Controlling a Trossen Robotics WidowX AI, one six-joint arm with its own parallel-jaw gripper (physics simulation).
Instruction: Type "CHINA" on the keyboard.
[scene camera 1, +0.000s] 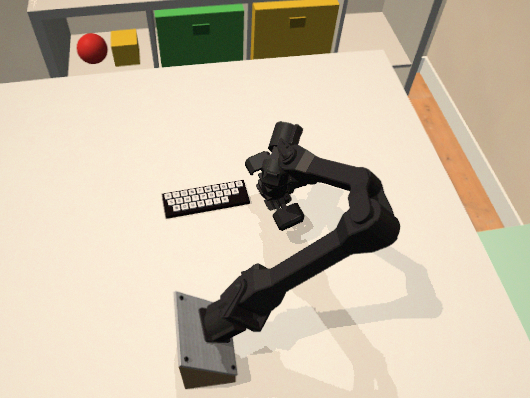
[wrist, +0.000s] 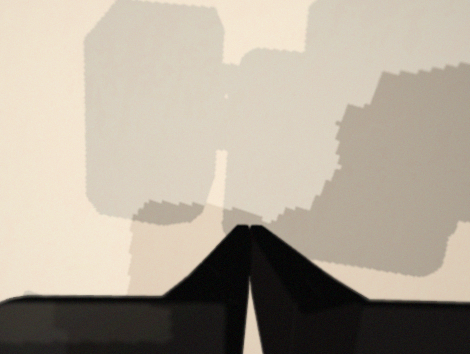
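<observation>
A small black keyboard with three rows of white keys lies on the table, left of the gripper in the scene view. It is slightly turned, its right end farther back. The letters on its keys are too small to read surely. The keyboard does not show in the wrist view. My gripper is shut and empty, its two black fingertips meeting. It points down over the table, to the right of the keyboard's right end. The arm's own parts partly hide the fingertips in the scene view.
The pale table carries the arm's grey base plate at the front. The arm bends out to the right of the keyboard. Behind the table, a shelf holds a red ball, a yellow block, a green bin and a yellow bin.
</observation>
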